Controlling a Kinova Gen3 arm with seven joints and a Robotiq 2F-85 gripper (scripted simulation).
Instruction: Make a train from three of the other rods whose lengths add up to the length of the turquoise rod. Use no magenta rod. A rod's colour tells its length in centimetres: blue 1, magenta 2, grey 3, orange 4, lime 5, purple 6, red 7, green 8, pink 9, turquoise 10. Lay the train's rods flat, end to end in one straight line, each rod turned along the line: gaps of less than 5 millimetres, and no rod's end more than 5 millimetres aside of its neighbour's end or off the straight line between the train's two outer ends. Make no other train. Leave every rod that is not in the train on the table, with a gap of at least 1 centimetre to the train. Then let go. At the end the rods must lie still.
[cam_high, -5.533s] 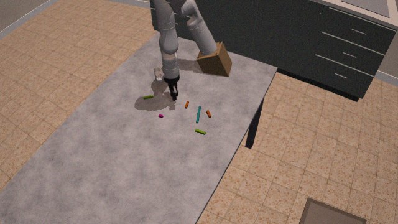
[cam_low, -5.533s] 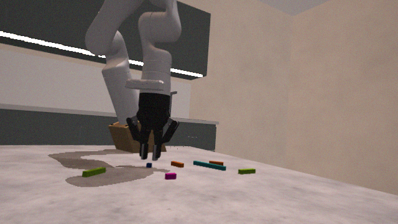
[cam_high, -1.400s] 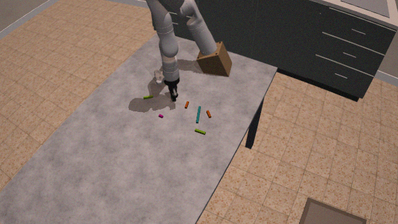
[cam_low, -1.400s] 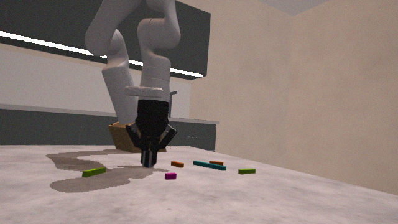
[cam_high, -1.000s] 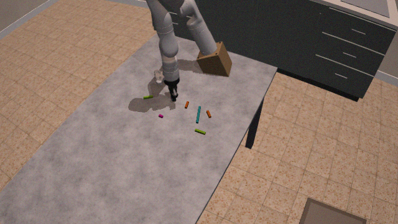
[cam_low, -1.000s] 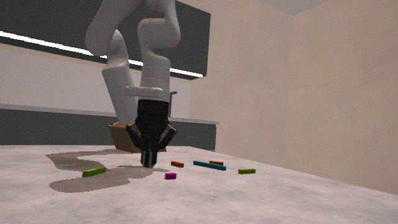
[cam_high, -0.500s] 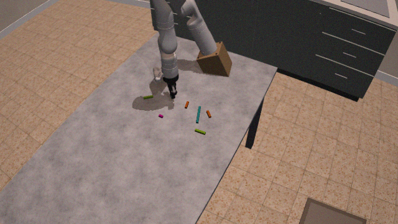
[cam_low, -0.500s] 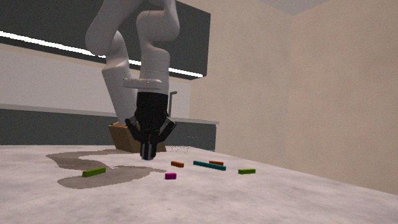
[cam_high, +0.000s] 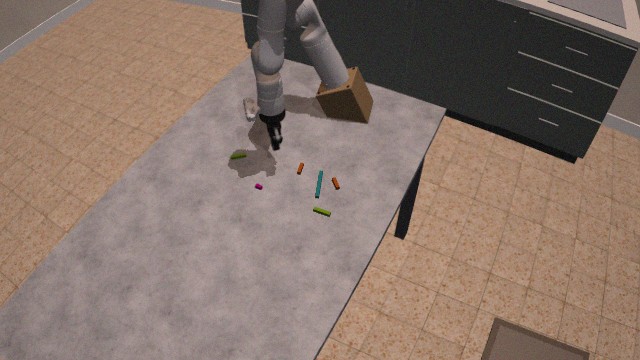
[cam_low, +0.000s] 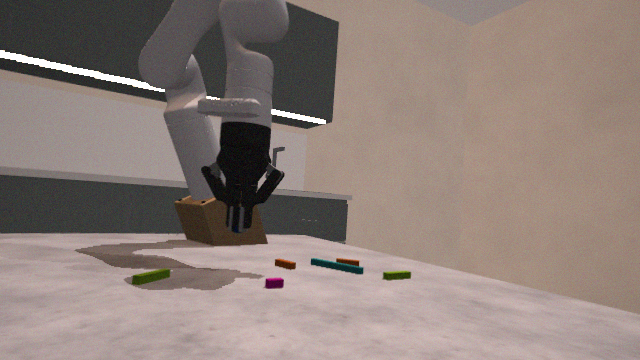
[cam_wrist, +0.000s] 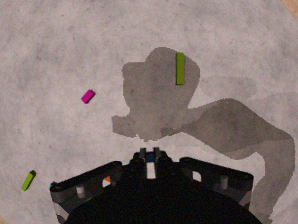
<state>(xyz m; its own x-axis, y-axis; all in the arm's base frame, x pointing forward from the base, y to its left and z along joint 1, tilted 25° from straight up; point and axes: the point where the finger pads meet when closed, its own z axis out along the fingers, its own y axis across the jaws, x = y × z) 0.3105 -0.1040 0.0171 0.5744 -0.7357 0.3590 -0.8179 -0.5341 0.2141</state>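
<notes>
Right now the magenta rod is 120 mm ahead of my hand, 10 mm to the right of it and 70 mm below it. From my hand the other things lie so: blue rod: 20 mm below; turquoise rod: 60 mm ahead, 160 mm to the left, 70 mm below.
</notes>
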